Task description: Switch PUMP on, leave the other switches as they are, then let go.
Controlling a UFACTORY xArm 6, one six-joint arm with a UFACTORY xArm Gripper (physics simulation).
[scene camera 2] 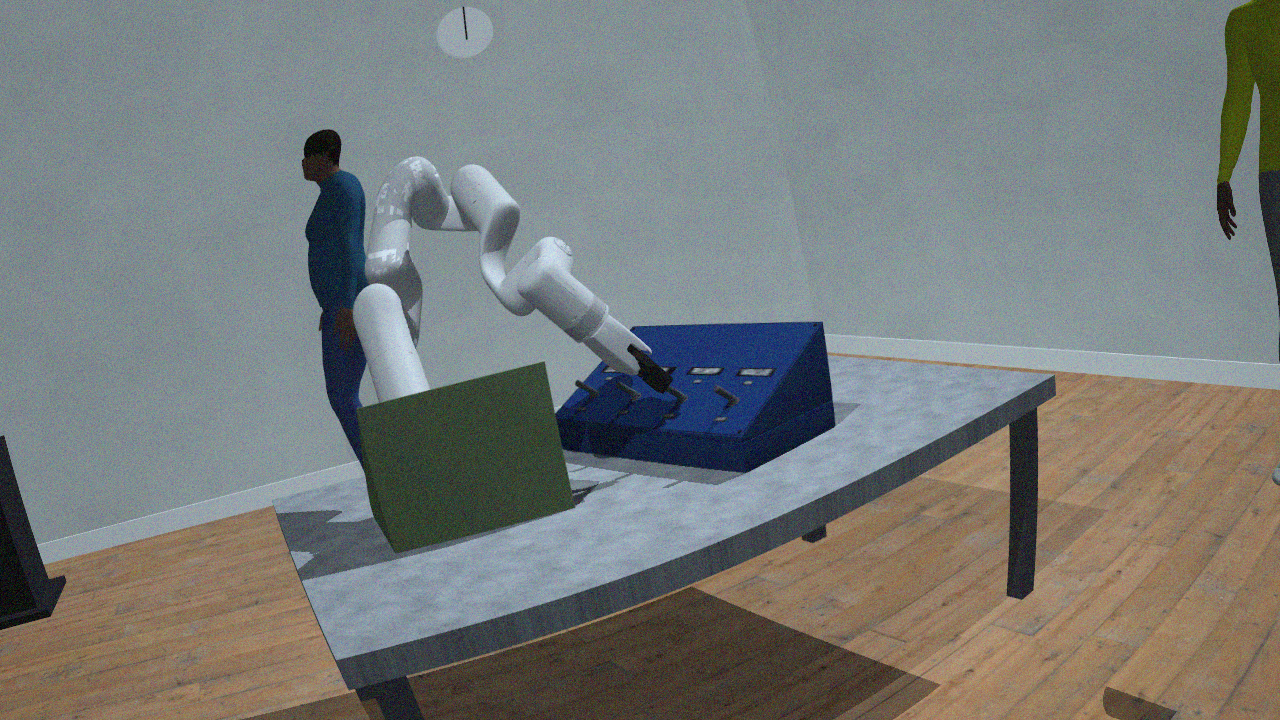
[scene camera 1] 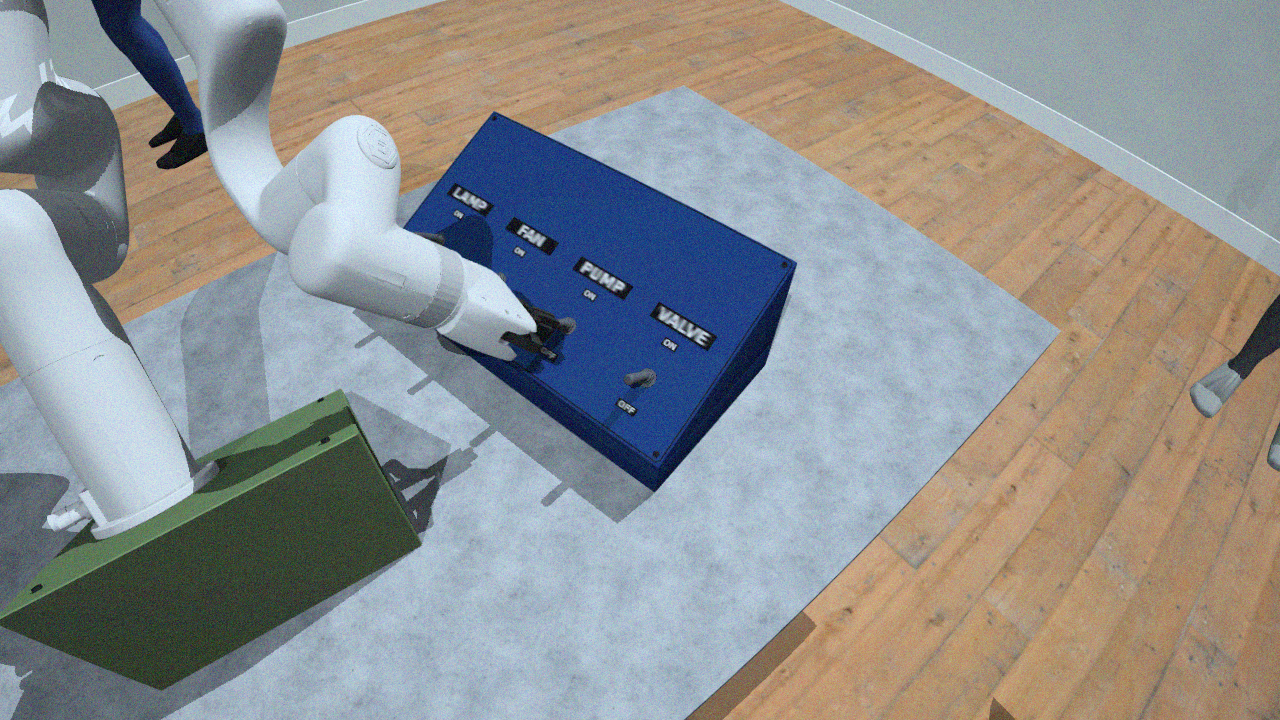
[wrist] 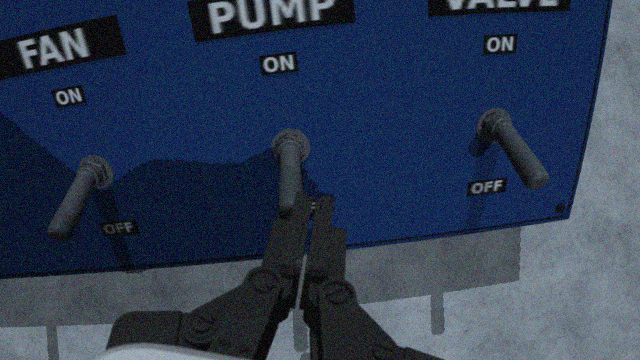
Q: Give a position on a pump lever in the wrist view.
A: At 290,179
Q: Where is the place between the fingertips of my gripper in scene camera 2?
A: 666,385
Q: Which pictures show my gripper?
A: Scene camera 2, scene camera 1 and the wrist view: all of them.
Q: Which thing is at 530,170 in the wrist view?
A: A valve lever.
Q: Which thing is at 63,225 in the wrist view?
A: A fan lever.
